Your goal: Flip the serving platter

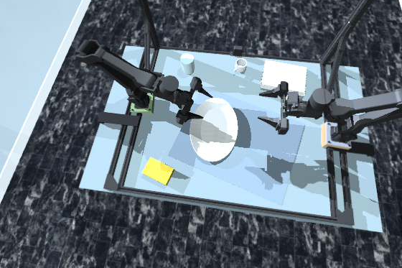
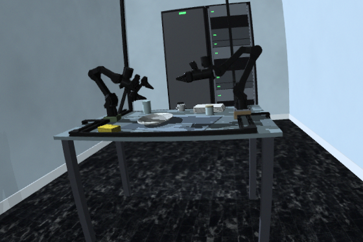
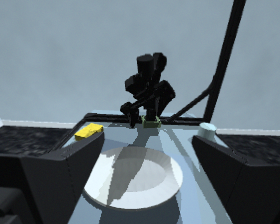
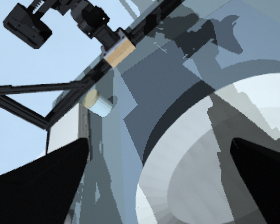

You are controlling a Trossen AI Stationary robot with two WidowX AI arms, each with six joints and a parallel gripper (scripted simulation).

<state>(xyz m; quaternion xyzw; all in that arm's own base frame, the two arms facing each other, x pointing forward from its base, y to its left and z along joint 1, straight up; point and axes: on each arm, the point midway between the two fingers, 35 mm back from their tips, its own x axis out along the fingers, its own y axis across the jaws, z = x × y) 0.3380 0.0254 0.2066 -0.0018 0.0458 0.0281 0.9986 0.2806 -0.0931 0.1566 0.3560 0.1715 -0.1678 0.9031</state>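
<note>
Right now my right hand is 18 cm above the white oval serving platter, 6 cm to the right of it and 2 cm short of it. The rest, counted from my right hand: white folded stack (35 cm to the left, 30 cm behind, 17 cm below); then blue drying mat (19 cm below, 17 cm to the left, 5 cm ahead); then white mug (32 cm behind, 17 cm below, 13 cm to the left).
Now: left hand 25 cm above the white oval serving platter, 19 cm to the left of it and 3 cm short of it. Also, from my left hand: white folded stack: 29 cm behind, 24 cm below, 10 cm to the left; then blue drying mat: 26 cm below, 8 cm to the right, 6 cm ahead; then white mug: 31 cm behind, 23 cm below, 12 cm to the right.
</note>
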